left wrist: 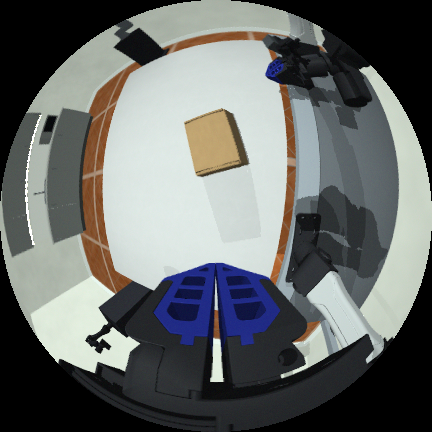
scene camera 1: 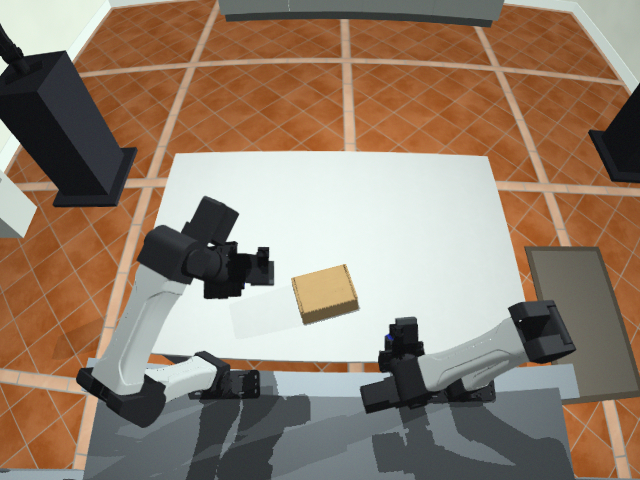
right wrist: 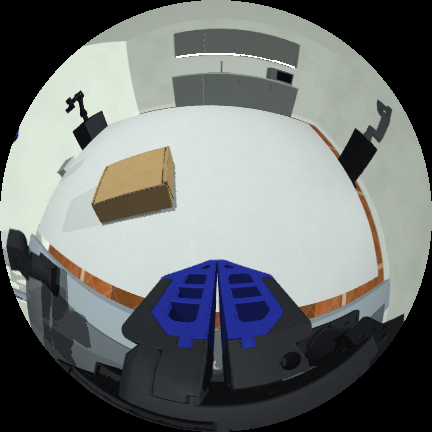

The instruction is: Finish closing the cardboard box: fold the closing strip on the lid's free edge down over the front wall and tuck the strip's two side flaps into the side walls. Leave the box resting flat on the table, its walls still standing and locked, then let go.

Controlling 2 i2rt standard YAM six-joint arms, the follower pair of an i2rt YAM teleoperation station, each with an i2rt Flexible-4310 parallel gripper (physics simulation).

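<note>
A brown cardboard box rests flat on the white table, its lid lying flat and level. No strip stands out above it. The near side wall stands upright, with a toothed upper edge. In the right wrist view the right end shows a dark seam and a small slit; whether the side flaps sit fully inside cannot be told. My left gripper is shut and empty, raised left of the box and apart from it. My right gripper is shut and empty, to the box's near right, not touching it.
The white table bears the box. The grey station bench runs along the near edge with both arm bases. Black pedestals stand beyond the table's sides. A dark mat lies on the floor at the right.
</note>
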